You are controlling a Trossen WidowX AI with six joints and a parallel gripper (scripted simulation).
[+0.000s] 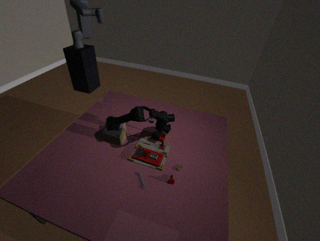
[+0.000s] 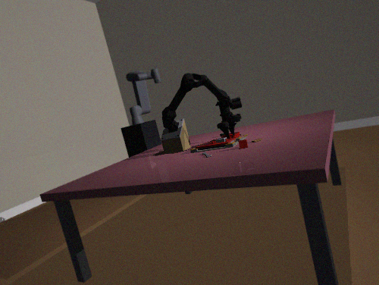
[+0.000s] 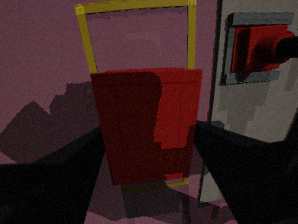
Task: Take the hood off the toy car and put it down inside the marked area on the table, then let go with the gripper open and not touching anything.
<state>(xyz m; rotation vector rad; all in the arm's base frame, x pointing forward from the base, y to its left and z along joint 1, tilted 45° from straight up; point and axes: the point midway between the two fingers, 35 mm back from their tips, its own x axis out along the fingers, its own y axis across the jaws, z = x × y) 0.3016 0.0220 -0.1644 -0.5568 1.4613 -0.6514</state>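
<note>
Right now the hood is 10 mm above my gripper tip. Round my gripper tip: tan brick: 220 mm ahead, 230 mm to the right, 10 mm below; then grey wrench: 10 mm ahead, 400 mm to the right, 10 mm below.
</note>
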